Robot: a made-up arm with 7 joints.
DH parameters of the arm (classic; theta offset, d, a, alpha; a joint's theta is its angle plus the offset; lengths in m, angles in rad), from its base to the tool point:
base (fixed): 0 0 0 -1.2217
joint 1: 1.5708 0 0 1.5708
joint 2: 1.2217 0 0 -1.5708
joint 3: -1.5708 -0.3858 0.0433 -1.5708
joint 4: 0 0 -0.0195 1.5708
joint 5: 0 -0.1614 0 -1.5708
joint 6: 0 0 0 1.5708
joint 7: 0 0 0 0
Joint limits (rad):
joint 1: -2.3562..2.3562
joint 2: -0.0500..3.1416
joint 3: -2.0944..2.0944
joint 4: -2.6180..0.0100
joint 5: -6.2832..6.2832
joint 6: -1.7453..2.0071
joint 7: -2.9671..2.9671
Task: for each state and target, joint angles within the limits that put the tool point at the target. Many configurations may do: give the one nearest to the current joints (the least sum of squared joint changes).
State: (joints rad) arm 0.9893 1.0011 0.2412 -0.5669 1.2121 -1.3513 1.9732
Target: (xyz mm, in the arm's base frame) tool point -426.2 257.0 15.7
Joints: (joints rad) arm 1.8319 0.8042 0.2651 -1.2074 1.2121 -1.3513 1.9732
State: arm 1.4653 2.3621 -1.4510 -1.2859 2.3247 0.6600 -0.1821
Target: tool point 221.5 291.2 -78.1
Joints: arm 1.7719 3.1416 -0.8616 -2.1018 2.3247 0.6600 -0.1821
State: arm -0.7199 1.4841 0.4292 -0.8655 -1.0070 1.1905 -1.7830
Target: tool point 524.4 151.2 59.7
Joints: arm -1.4134 0.6114 0.2576 -0.4082 -1.0070 1.1905 -1.7830
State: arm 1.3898 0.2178 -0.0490 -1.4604 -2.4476 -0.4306 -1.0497
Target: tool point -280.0 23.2 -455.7
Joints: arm 0.8426 0.1053 -0.0689 -0.7534 -2.4476 -0.4306 -1.0497
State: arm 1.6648 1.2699 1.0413 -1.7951 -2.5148 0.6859 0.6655
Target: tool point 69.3 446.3 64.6
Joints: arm 1.5881 1.6571 1.1107 -1.5546 -2.5148 0.6859 0.6655
